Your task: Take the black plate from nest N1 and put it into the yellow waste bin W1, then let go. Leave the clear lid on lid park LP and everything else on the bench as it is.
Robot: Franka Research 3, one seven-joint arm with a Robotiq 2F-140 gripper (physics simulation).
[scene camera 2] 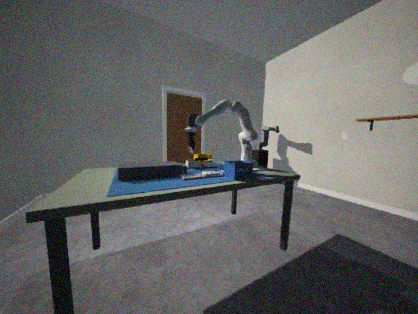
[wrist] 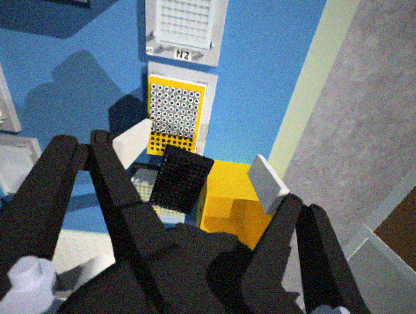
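Note:
The black plate [wrist: 182,179] lies skewed and looks tilted in the wrist view, over part of a clear box with a yellow grid [wrist: 144,190] and against the left side of the yellow waste bin [wrist: 229,179] [scene camera 2: 202,157]. It is outside the bin's opening. My gripper [wrist: 203,149] [scene camera 2: 192,151] is open and empty above the plate and bin, its pads wide apart on either side of them. The bin's near part is hidden by the gripper. A clear piece [wrist: 19,161] that may be the lid sits at the left; no LP or N1 label is readable.
A yellow rack of tips [wrist: 175,112] stands in a grey nest just beyond the black plate. Beyond it a white plate [wrist: 184,22] sits in nest N2. A long dark box [scene camera 2: 150,172] and a blue box [scene camera 2: 239,170] stand on the blue mat [scene camera 2: 122,189].

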